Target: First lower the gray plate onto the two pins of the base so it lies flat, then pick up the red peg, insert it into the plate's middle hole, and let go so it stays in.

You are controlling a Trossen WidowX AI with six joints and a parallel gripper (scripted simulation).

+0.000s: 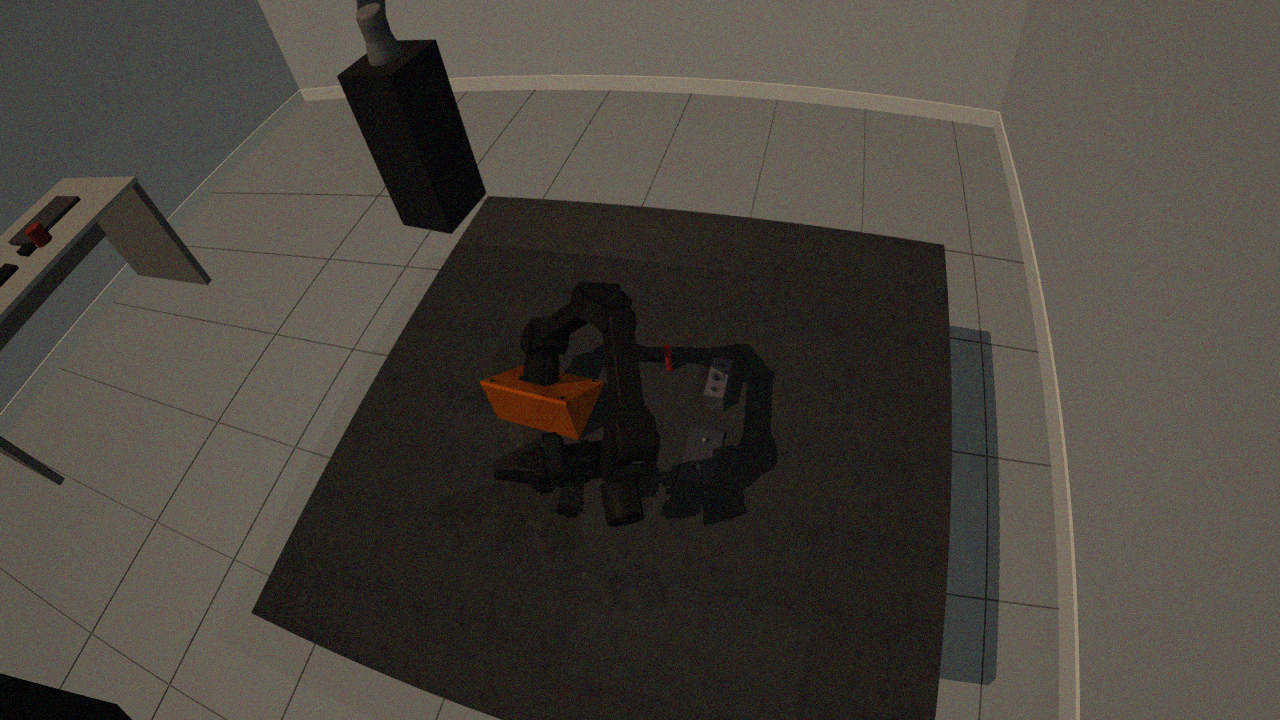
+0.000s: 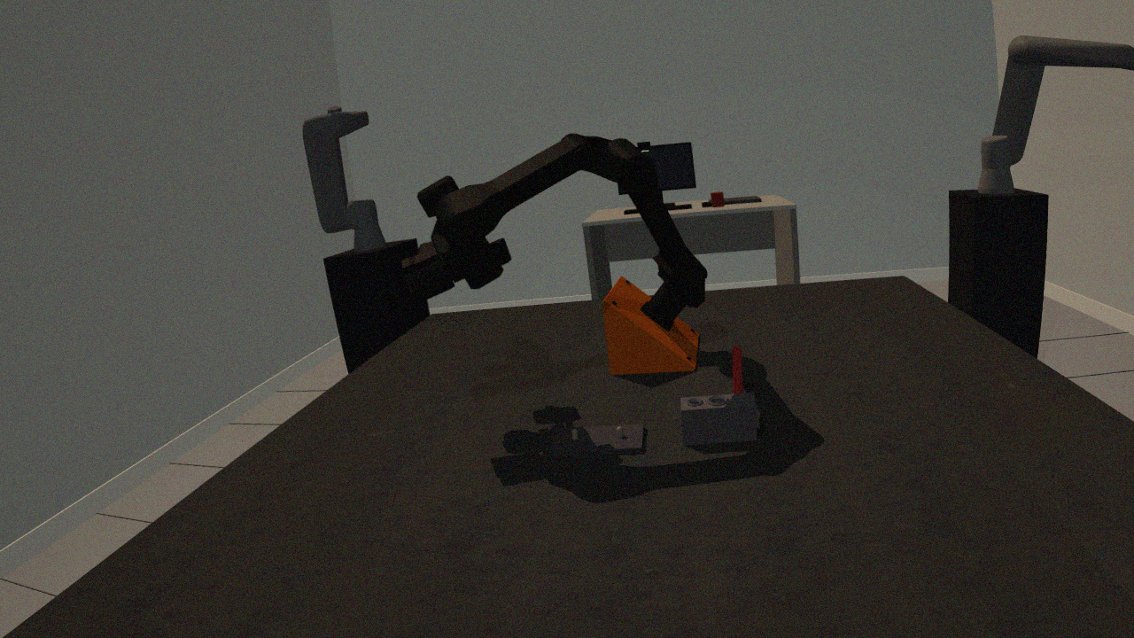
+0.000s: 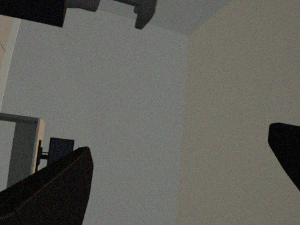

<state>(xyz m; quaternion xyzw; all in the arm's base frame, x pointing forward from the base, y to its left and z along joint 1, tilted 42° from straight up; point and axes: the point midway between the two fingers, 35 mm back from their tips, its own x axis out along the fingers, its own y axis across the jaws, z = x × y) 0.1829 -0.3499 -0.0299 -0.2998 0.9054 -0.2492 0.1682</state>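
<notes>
Right now my gripper tip is 200 mm short of the gray plate, 440 mm to the right of it and 260 mm above it. Round my gripper tip: red peg 80 mm ahead, 460 mm to the left, 260 mm below; base 220 mm ahead, 280 mm to the left, 290 mm below.
</notes>
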